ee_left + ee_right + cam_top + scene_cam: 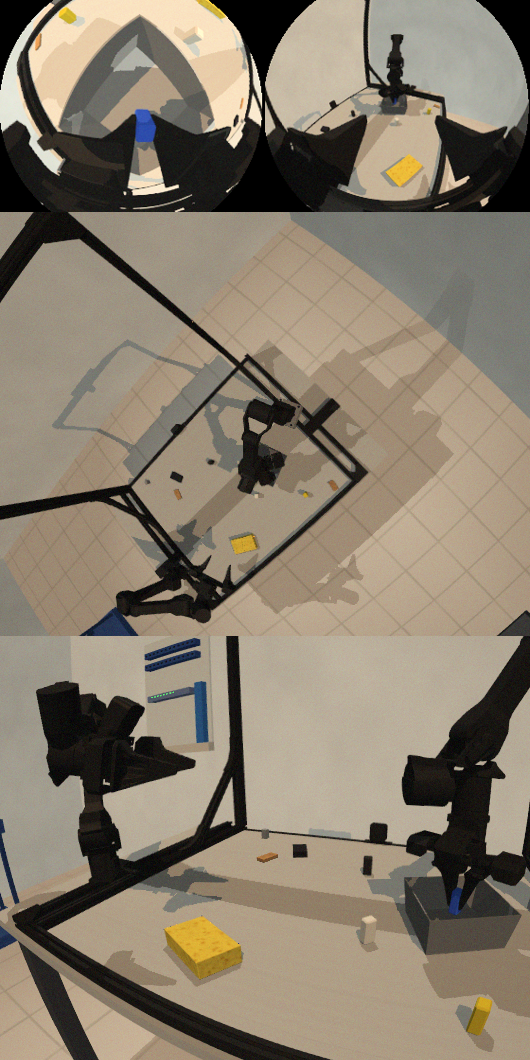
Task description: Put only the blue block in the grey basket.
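My left hand is 6 cm above the grey basket. Also, from my left hand: yellow block: 22 cm ahead, 5 cm below, 1 cm to the right; then blue block: 3 cm below; then white block: 14 cm to the right, 5 cm below, 5 cm ahead.
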